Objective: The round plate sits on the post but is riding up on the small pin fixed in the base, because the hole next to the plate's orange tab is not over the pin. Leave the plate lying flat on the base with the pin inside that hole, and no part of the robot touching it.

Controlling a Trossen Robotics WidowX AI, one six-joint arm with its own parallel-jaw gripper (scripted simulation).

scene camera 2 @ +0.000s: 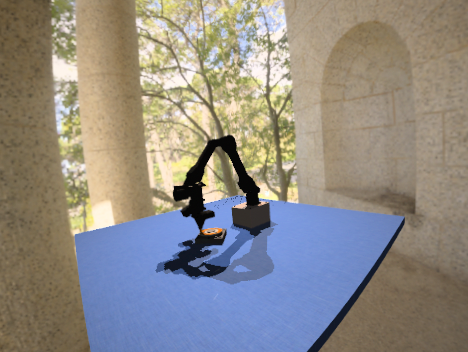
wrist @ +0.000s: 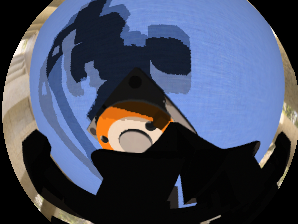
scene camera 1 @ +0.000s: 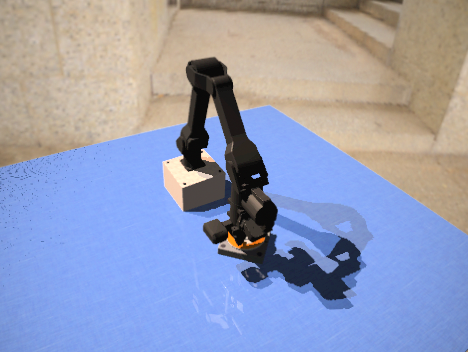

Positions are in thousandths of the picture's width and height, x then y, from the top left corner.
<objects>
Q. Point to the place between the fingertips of my gripper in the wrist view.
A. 582, 565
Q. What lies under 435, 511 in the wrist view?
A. A round plate.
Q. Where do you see a square base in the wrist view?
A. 458, 382
</objects>
